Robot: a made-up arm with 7 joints.
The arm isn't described. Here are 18 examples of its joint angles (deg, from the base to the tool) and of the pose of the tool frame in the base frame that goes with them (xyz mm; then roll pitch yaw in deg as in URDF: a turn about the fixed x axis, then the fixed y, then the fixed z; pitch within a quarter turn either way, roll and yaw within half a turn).
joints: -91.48 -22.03 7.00 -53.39 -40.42 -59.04 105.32
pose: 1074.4 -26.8 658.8 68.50 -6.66 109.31
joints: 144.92 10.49 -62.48 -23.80 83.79 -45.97 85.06
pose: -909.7 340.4 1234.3 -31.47 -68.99 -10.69
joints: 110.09 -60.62 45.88 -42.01 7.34 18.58 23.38
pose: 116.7 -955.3 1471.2 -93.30 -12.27 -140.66
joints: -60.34 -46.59 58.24 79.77 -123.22 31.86 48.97
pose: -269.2 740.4 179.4 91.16 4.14 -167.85
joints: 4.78 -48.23 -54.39 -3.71 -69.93 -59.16 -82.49
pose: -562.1 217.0 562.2 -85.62 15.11 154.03
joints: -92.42 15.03 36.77 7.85 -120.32 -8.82 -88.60
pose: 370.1 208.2 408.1 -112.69 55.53 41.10
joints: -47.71 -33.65 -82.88 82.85 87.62 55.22 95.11
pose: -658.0 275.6 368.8 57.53 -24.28 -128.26
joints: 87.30 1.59 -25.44 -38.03 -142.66 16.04 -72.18
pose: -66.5 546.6 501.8 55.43 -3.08 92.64
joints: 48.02 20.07 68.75 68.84 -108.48 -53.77 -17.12
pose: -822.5 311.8 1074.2 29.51 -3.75 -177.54
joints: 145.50 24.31 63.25 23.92 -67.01 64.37 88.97
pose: -191.3 -991.9 1134.8 -122.39 55.72 177.46
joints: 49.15 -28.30 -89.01 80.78 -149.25 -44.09 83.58
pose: 52.2 427.3 1230.3 8.54 45.17 109.06
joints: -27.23 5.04 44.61 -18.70 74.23 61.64 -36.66
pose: 217.2 -1163.4 722.9 35.97 -9.75 -18.37
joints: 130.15 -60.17 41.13 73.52 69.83 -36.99 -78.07
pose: -1.1 -429.4 832.4 81.90 -51.83 -53.92
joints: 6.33 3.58 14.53 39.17 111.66 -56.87 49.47
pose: -194.0 -562.0 -225.1 173.98 -7.74 -106.45
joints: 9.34 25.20 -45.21 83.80 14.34 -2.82 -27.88
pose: -117.8 -989.1 217.4 -147.66 30.25 -145.55
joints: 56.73 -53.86 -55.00 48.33 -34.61 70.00 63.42
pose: -590.7 637.2 1049.9 19.66 62.46 -171.80
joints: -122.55 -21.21 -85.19 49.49 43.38 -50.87 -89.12
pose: 181.8 -108.9 982.7 -28.68 -56.01 62.55
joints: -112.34 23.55 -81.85 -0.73 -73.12 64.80 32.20
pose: 460.6 591.3 -11.1 163.06 -41.72 39.29
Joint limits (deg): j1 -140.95..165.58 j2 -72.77..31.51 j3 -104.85..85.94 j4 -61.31..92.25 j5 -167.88..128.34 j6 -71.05..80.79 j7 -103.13..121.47
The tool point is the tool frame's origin. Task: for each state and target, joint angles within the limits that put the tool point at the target. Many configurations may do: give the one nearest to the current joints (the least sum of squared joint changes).
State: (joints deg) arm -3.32 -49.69 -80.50 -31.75 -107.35 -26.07 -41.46
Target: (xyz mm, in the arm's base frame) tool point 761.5 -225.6 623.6
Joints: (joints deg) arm 21.60 -72.77 -85.23 -49.14 -150.13 2.87 -43.08
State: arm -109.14 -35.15 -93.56 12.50 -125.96 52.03 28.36
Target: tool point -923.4 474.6 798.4
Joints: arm -114.05 -39.83 -104.85 10.29 -139.49 39.04 0.80
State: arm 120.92 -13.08 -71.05 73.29 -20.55 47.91 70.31
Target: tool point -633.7 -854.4 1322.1
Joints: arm 95.63 24.39 -86.96 84.38 -15.02 40.60 39.39
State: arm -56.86 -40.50 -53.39 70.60 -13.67 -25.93 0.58
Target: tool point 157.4 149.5 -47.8
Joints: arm -68.92 -62.89 -72.92 64.03 10.73 -49.93 -24.14
